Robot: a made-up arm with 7 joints.
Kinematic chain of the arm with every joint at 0, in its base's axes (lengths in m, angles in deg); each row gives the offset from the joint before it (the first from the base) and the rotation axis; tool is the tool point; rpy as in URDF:
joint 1: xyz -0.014 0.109 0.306 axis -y
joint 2: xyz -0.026 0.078 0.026 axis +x
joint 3: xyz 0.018 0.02 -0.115 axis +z
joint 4: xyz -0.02 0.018 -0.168 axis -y
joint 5: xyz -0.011 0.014 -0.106 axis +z
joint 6: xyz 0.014 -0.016 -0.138 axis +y
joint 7: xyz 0.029 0 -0.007 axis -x
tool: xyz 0.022 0.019 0.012 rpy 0 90 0
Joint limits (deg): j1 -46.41..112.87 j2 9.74..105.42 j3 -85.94..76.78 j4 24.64..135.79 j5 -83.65..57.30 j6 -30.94..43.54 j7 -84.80..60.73
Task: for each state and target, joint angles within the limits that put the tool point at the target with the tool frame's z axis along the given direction. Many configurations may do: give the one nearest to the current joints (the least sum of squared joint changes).
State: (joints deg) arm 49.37 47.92 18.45 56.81 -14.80 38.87 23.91
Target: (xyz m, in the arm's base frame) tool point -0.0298 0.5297 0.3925 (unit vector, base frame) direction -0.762 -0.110 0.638
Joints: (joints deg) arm 59.53 44.37 62.83 95.70 10.48 43.54 13.49
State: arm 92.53 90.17 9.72 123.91 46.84 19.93 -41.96
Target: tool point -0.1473 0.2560 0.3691 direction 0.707 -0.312 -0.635
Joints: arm 93.13 105.42 29.24 135.79 -9.76 -14.94 -32.56
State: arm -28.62 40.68 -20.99 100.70 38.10 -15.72 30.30
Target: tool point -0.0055 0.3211 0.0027 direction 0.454 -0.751 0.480
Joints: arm -37.49 47.56 -41.50 79.23 1.66 -7.01 32.06
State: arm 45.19 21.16 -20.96 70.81 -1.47 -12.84 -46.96
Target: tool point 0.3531 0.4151 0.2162 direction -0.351 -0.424 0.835
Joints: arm 60.99 27.12 -11.42 25.37 3.93 -30.49 -40.53
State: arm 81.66 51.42 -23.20 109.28 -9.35 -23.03 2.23
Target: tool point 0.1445 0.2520 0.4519 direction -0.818 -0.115 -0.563
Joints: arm 85.77 34.74 -32.31 106.07 -2.59 -29.28 3.13
